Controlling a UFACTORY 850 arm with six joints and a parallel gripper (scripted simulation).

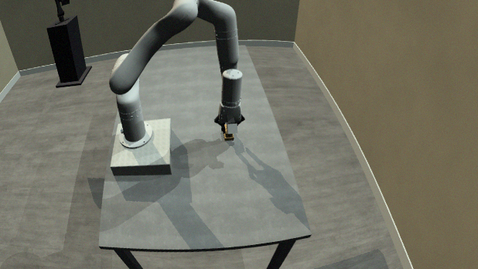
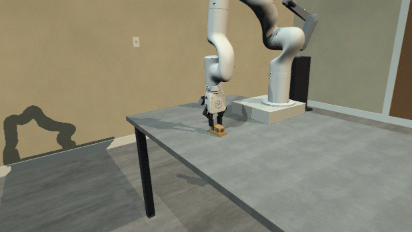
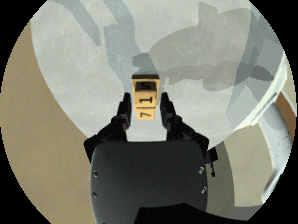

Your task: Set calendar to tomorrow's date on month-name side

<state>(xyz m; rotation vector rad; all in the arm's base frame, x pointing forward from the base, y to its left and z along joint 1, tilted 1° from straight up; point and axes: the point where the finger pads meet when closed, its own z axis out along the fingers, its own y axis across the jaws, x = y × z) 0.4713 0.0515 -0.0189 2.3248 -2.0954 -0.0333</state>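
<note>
The small wooden calendar tray is 20 mm to the left of my hand and 50 mm below it.
</note>
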